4 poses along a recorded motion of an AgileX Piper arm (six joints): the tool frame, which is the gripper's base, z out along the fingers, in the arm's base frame.
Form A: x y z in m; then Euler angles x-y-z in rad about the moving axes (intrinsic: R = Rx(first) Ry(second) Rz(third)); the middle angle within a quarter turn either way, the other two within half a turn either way.
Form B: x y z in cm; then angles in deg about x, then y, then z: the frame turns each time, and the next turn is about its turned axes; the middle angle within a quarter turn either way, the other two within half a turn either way. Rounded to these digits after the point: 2 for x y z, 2 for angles.
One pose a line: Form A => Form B
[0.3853 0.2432 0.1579 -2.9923 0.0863 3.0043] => [38.53 24.32 15.79 -171.45 4.94 172.13]
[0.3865 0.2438 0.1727 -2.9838 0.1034 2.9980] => [38.65 24.38 17.27 -170.96 5.92 171.77]
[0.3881 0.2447 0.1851 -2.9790 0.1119 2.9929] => [38.81 24.47 18.51 -170.68 6.41 171.48]
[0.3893 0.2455 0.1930 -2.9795 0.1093 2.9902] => [38.93 24.55 19.30 -170.71 6.26 171.33]
